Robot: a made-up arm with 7 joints.
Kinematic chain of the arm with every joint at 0, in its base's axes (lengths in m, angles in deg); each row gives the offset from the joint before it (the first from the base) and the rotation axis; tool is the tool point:
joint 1: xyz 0 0 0.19 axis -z
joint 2: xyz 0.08 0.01 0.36 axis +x
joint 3: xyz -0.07 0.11 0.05 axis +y
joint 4: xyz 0 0.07 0.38 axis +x
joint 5: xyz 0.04 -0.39 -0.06 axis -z
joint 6: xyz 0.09 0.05 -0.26 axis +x
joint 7: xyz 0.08 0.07 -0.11 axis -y
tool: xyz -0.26 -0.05 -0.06
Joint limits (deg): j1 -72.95..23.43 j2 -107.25..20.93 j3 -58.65..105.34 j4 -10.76..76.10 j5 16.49..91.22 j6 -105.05..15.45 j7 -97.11..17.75
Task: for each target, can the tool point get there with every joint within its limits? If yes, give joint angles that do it. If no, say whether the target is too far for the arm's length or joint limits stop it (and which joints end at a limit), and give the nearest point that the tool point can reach.
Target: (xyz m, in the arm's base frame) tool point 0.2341 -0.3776 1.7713
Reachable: no: joint limits stop it (at a limit: joint 1, joint 4, joint 5, joint 7) | nearest point 0.0946 -0.1512 1.0653 | short by 0.754 m
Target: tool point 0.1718 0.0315 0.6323
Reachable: yes | joints -24.65 -82.55 62.55 14.33 37.02 -21.89 -77.58
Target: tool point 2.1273 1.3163 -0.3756
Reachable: no: too far | nearest point 0.4192 0.4657 0.2855 | short by 2.019 m
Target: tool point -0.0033 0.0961 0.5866
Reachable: yes | joints -51.96 4.47 6.47 29.42 45.06 -13.61 -49.25
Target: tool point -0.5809 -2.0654 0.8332
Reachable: no: too far | nearest point -0.1053 -0.4873 0.7407 | short by 1.651 m
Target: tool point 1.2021 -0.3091 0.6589
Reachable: no: joint limits stop it (at a limit: joint 2, joint 4, joint 5, joint 7) | nearest point 0.5081 -0.1307 0.6210 | short by 0.718 m
